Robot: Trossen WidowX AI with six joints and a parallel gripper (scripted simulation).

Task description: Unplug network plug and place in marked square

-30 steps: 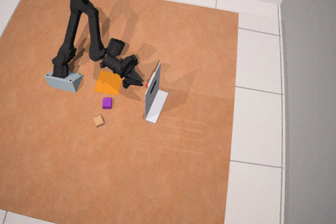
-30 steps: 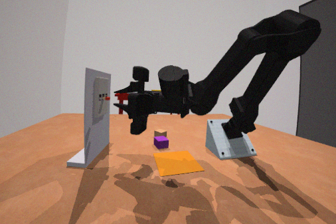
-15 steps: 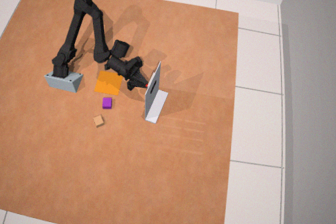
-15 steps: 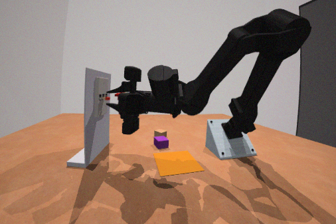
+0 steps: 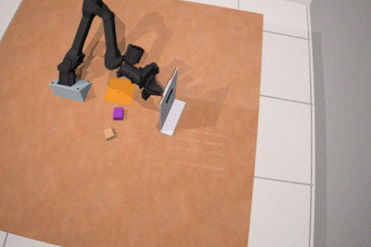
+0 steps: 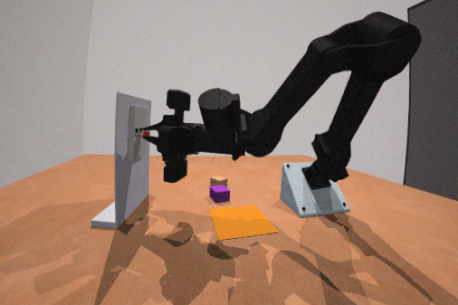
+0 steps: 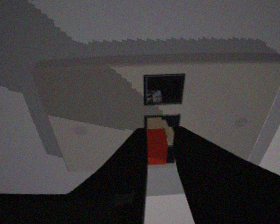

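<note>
Now: gripper tip 210 mm past the orange marked square, 80 mm to the right of it and 180 mm above it. From my gripper tip the other things lie so: network plug: right at my gripper tip; upright grey panel: 20 mm ahead, 60 mm below.
</note>
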